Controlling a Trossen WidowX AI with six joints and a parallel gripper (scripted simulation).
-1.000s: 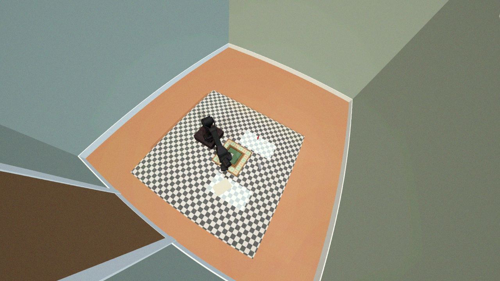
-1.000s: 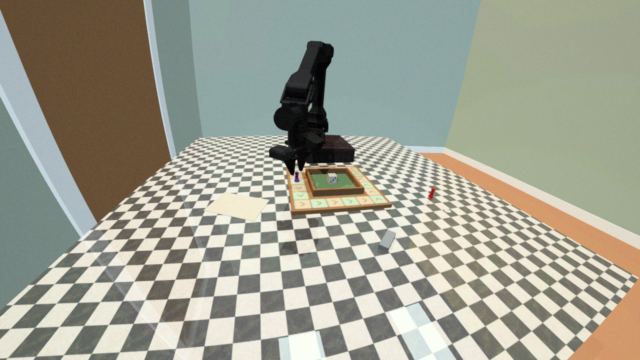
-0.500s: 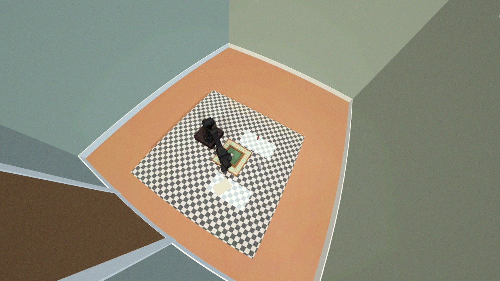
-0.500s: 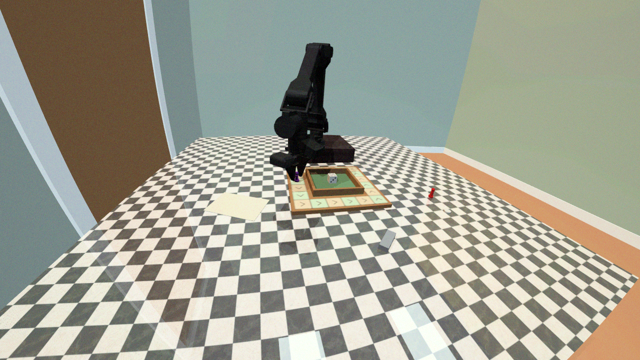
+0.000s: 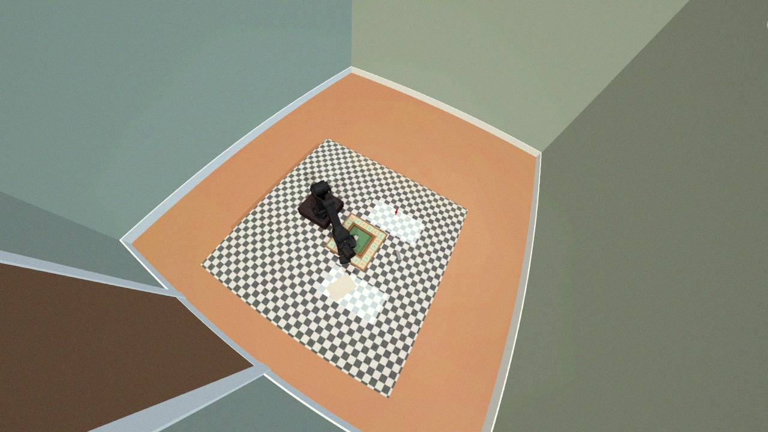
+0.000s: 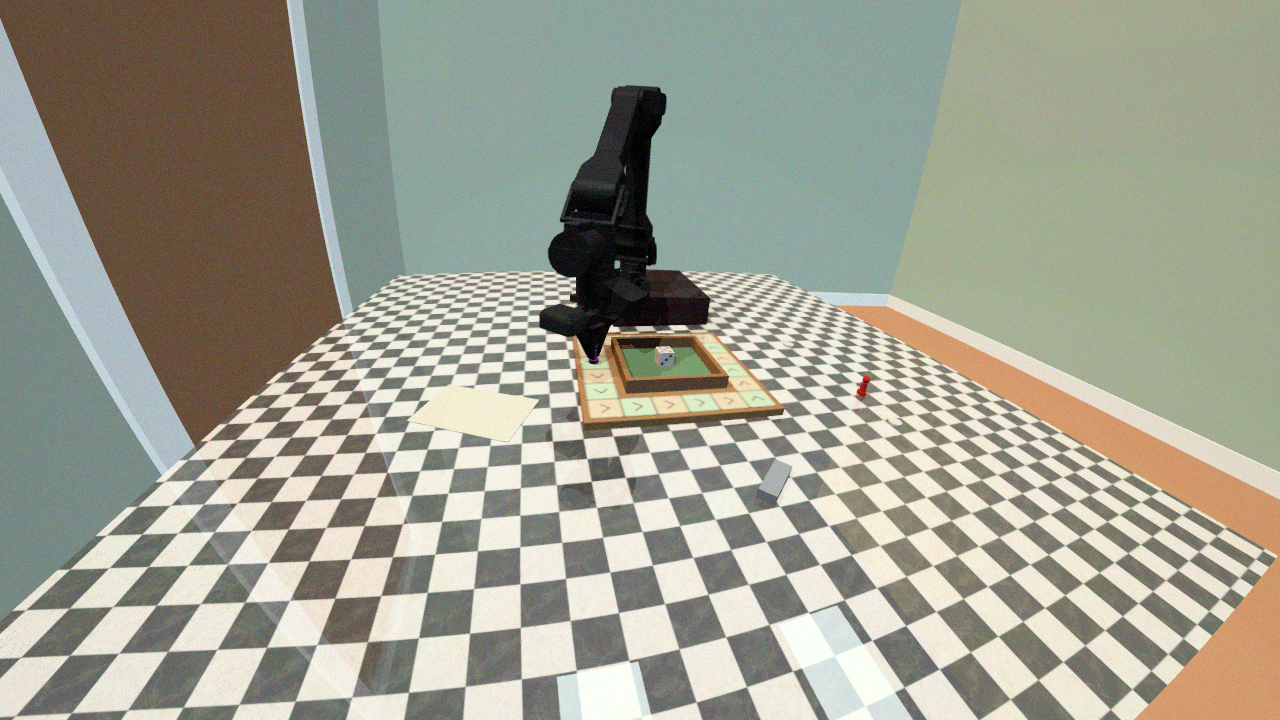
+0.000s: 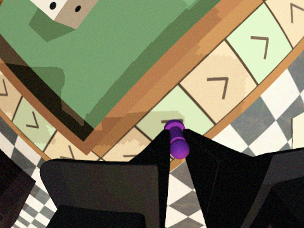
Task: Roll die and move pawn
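My gripper tip is now 12 cm to the right of the white die, 1 cm below it and 1 cm short of it. Also, from my gripper tip: green tray (12 cm to the left, 2 cm ahead, 1 cm below); beige sheet (17 cm to the right, 12 cm ahead, 2 cm below); purple pawn (1 cm above).
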